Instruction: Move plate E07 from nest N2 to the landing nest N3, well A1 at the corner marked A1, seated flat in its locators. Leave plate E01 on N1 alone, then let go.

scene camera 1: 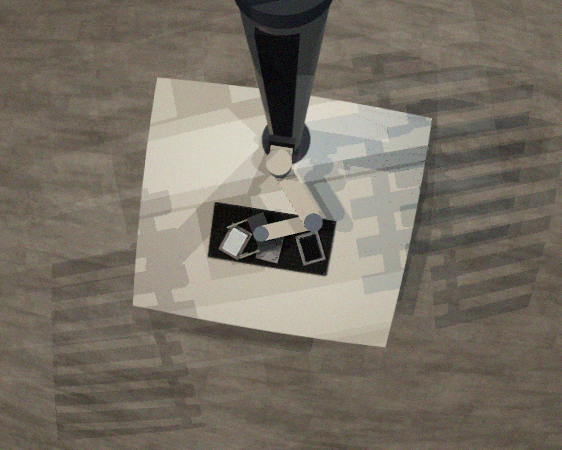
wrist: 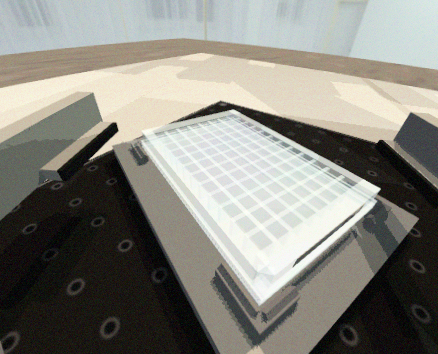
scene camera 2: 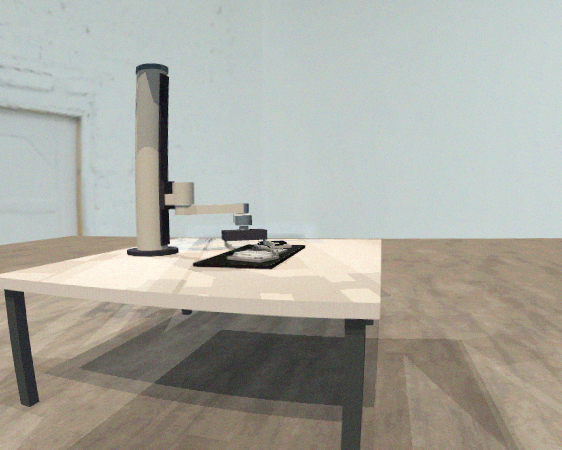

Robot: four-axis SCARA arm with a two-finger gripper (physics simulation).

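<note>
A clear, pale well plate (scene camera 1: 235, 241) (scene camera 2: 252, 255) (wrist: 255, 175) lies on the grey leftmost nest (wrist: 175, 235). One nest locator shows by its near corner. I cannot read its label or tell whether it is fully seated. My gripper (scene camera 1: 234, 242) (wrist: 246, 119) is open and empty, its fingers apart from the plate on both sides, turned at an angle to the plate's edges. The grey middle nest (scene camera 1: 272, 256) is partly hidden under the arm. The right nest (scene camera 1: 300, 250) shows as a grey border around a dark inside; its content is unclear. Plate and nest labels are not readable.
The nests stand on a black perforated board (scene camera 1: 287, 257) (wrist: 70, 255) on the pale table (scene camera 1: 300, 305) (scene camera 2: 320, 280). The arm's column (scene camera 2: 147, 165) rises behind the board. The forearm (scene camera 1: 285, 228) reaches over the board.
</note>
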